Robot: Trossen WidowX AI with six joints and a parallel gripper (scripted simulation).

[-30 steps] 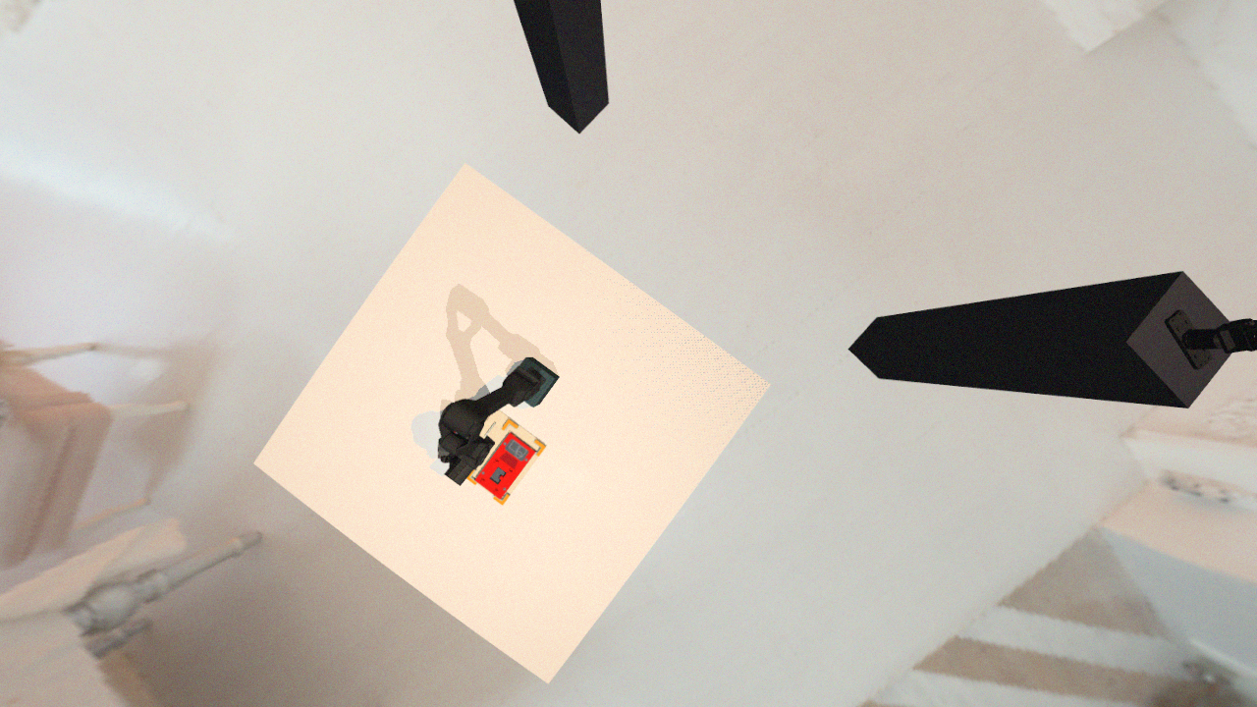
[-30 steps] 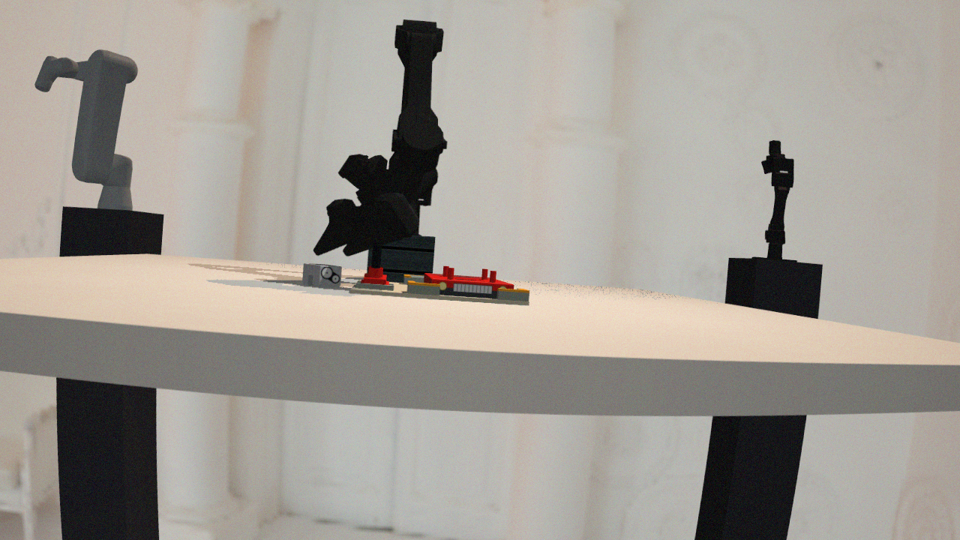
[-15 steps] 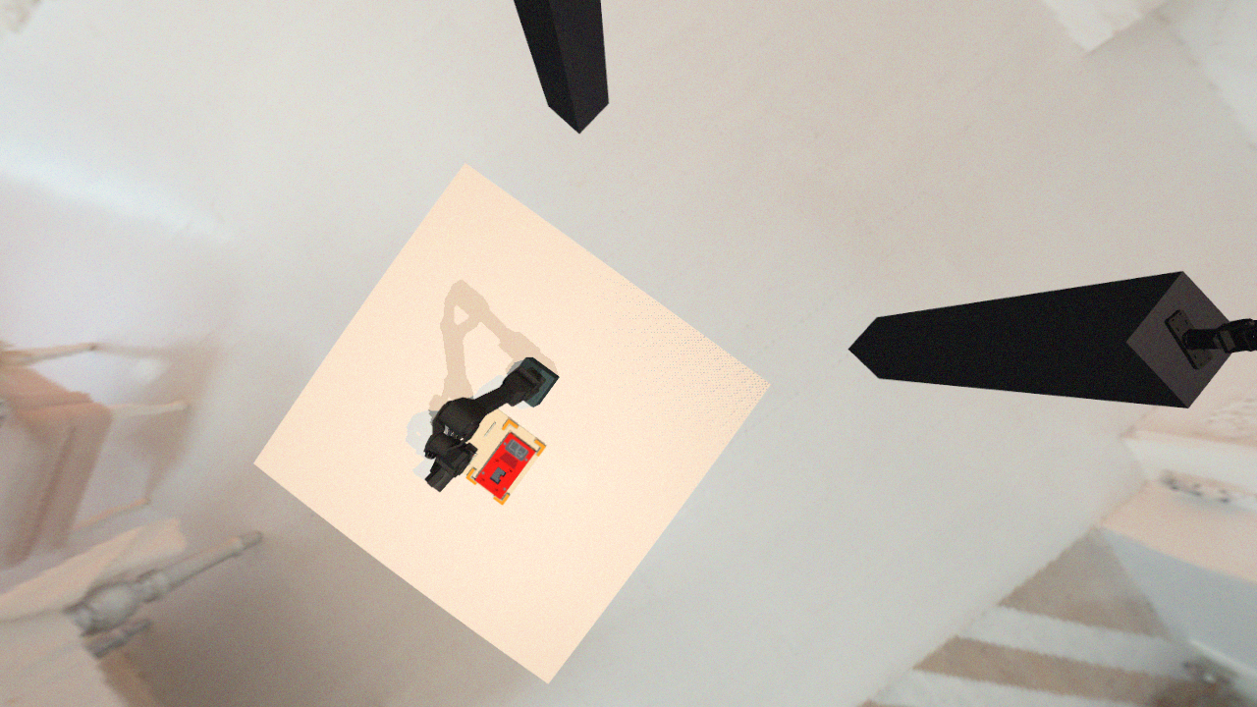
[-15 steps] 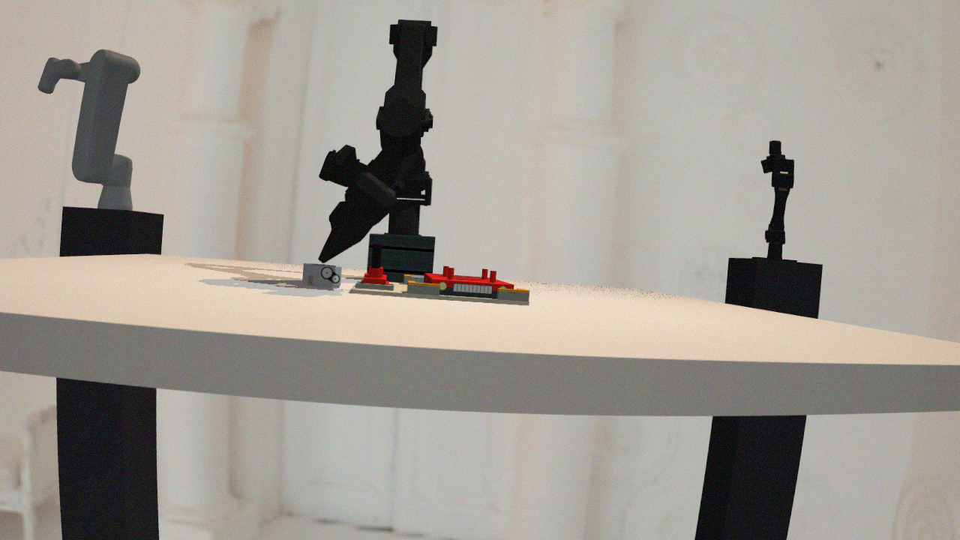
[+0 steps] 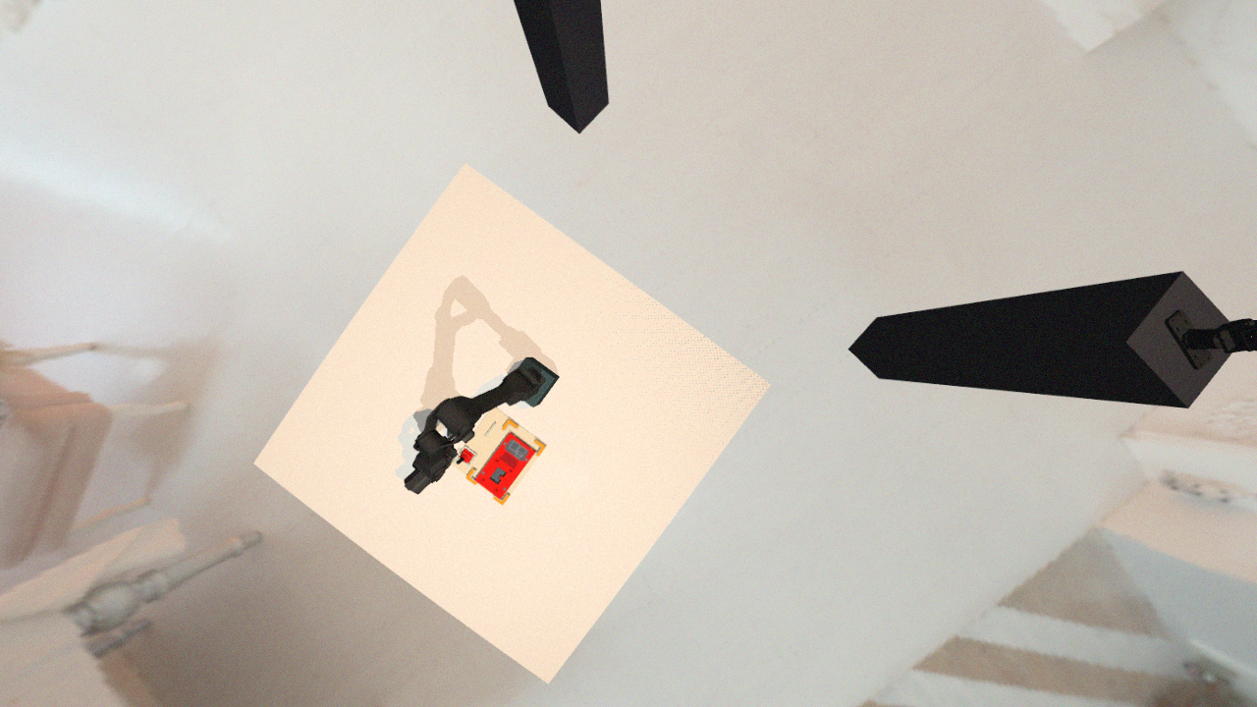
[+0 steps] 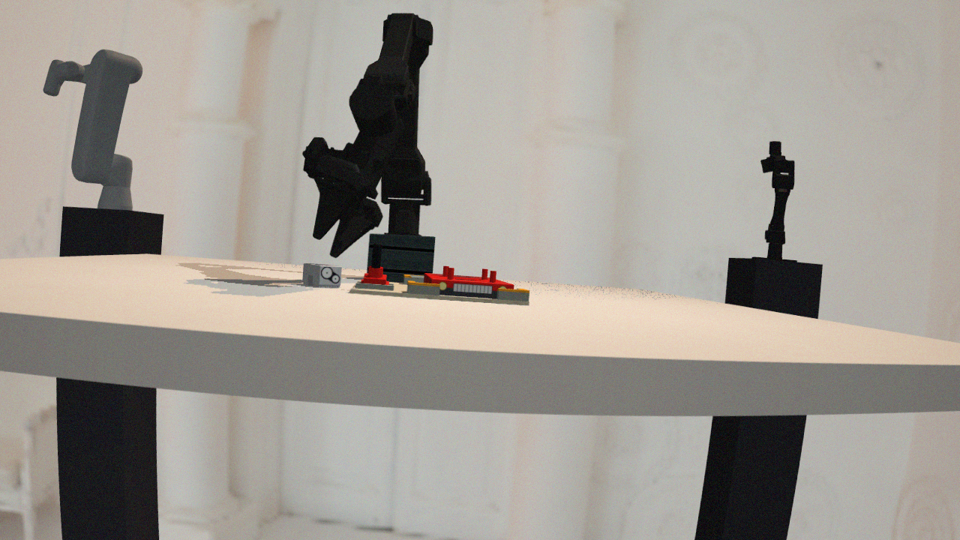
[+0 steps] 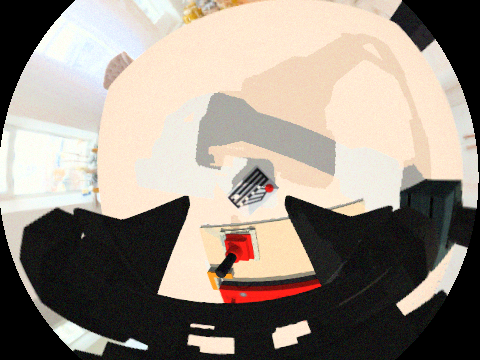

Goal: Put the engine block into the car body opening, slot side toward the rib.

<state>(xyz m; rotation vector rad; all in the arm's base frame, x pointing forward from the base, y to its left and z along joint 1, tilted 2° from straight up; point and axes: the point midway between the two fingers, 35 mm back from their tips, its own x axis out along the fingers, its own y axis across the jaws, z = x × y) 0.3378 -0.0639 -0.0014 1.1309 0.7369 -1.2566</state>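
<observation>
My gripper tip is 40 mm above the engine block, 10 mm to the left of it and 10 mm past it.
</observation>
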